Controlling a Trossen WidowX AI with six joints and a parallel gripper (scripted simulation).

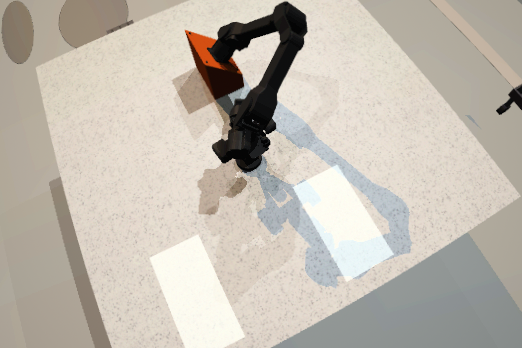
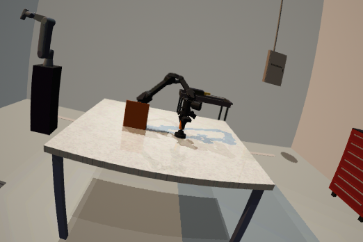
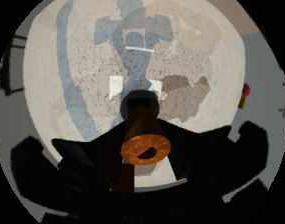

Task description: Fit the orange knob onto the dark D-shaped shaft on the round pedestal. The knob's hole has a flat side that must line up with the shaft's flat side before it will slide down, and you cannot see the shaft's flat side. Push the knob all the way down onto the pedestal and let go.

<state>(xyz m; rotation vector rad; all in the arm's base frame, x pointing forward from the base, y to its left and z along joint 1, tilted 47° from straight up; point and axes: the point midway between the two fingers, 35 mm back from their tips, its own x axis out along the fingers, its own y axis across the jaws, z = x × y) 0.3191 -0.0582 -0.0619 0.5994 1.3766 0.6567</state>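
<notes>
My gripper tip is 2 cm below the orange knob. Round my gripper tip: dark round pedestal (4 cm below).
</notes>
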